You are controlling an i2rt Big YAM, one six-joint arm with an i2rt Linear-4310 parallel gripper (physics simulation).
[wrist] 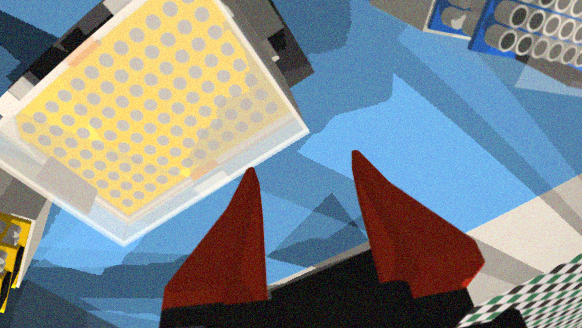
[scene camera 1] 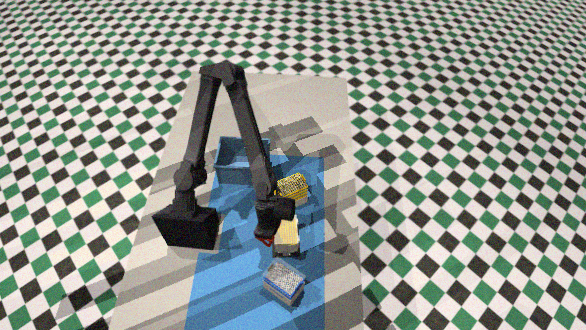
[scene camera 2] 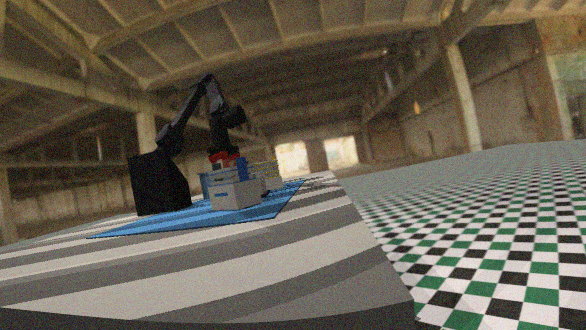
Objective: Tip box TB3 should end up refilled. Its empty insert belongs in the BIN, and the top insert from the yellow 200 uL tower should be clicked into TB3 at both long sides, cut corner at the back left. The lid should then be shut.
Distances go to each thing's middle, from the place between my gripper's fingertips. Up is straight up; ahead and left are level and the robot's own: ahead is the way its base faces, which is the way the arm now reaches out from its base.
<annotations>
I see my gripper 50 mm to the right of the clear lid (wrist: 152, 113), 50 mm short of it and 10 mm above it. Round my hand: blue bin (scene camera 1: 231, 163) (380 mm to the left, 130 mm behind, 20 mm below).
</annotations>
